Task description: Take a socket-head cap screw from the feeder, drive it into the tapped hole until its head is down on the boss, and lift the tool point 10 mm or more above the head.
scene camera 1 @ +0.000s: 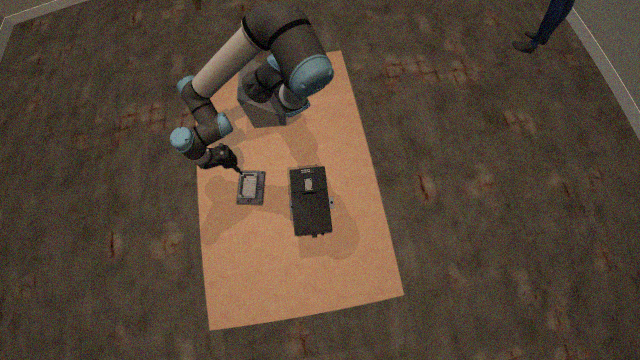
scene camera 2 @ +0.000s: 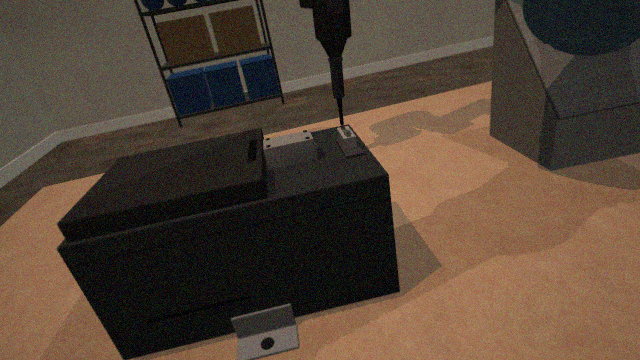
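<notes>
The screwdriver tool (scene camera 1: 240,172) (scene camera 2: 342,123) points down with its thin tip. In scene camera 1 the tip is at the upper left corner of a grey housing (scene camera 1: 260,189) with a pale recessed middle. The black box-shaped feeder (scene camera 1: 312,215) (scene camera 2: 230,260) stands to the right of the housing, apart from the tool. In scene camera 2 the tip shows behind the feeder's far top edge, and the housing is hidden. A screw at the tip, the tapped hole and the boss are too small or hidden to tell. Whether the tool holds a screw cannot be told.
The robot's pedestal (scene camera 1: 265,117) (scene camera 2: 590,135) stands at the back of the wooden table top (scene camera 1: 310,295) (scene camera 2: 500,310). A small metal bracket (scene camera 1: 331,202) (scene camera 2: 265,320) sticks out from the feeder's side. A shelf rack (scene camera 2: 190,62) stands by the wall. A person's legs (scene camera 1: 552,20) show at upper right.
</notes>
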